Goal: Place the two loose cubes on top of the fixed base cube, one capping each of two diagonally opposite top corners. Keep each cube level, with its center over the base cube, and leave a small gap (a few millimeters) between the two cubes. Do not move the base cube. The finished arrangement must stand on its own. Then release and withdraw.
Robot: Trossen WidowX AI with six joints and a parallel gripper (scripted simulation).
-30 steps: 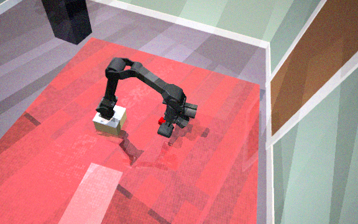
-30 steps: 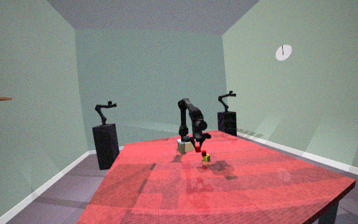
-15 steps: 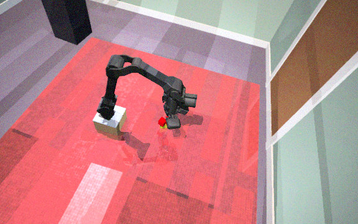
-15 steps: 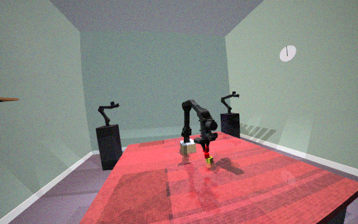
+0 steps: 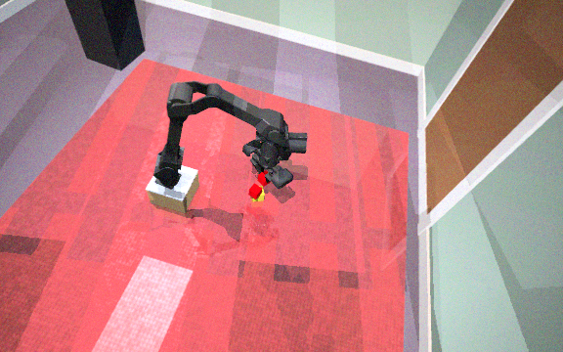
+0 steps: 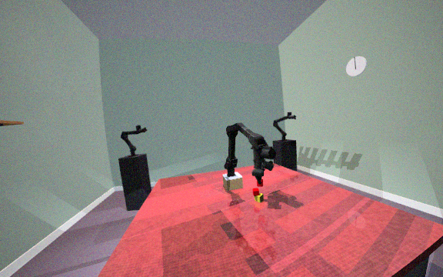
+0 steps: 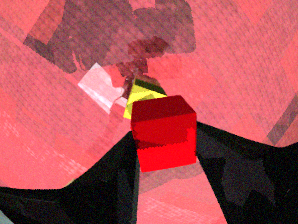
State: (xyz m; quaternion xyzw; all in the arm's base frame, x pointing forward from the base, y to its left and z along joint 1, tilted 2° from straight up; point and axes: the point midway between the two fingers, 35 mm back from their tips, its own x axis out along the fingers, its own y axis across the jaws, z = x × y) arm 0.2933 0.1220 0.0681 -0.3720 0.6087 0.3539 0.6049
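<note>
Now: gripper tip 100 mm above the yellow base cube and 10 mm past it.
</note>
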